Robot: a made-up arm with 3 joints.
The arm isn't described. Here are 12 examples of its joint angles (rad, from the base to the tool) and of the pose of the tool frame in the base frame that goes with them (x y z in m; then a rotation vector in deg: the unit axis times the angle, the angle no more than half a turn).
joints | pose
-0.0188 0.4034 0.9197 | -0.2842 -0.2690 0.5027 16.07 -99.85 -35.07
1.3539 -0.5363 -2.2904 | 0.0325 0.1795 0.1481 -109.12 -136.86 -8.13
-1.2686 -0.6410 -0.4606 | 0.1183 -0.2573 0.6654 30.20 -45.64 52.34
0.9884 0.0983 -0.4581 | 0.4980 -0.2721 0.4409 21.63 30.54 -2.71
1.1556 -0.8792 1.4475 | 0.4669 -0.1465 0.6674 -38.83 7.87 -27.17
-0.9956 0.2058 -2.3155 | 0.1465 0.1914 0.4876 -4.26 14.41 92.58
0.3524 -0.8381 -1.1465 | 0.3834 -0.0344 0.1316 54.44 81.28 26.38
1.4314 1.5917 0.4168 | -0.0349 -0.0819 0.7074 -18.38 -70.98 -8.52
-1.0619 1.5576 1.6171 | 0.2695 0.1062 0.0253 -49.79 76.73 54.26
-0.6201 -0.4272 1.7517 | -0.3571 -0.2092 0.3492 18.37 -113.90 -58.94
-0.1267 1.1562 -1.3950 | 0.1224 -0.1196 0.7353 9.56 -41.50 47.17
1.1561 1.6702 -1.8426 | 0.5019 0.0245 0.4489 4.69 29.42 38.80
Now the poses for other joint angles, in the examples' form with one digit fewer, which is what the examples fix.
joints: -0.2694 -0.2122 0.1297
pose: 0.097 -0.369 0.683 28.5 -44.4 5.0
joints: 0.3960 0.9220 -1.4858
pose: 0.404 -0.057 0.605 19.5 4.8 42.8
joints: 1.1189 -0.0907 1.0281
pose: 0.272 -0.162 0.775 -24.3 -20.0 -30.9
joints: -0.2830 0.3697 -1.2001
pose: 0.277 -0.124 0.675 25.9 -16.5 50.6
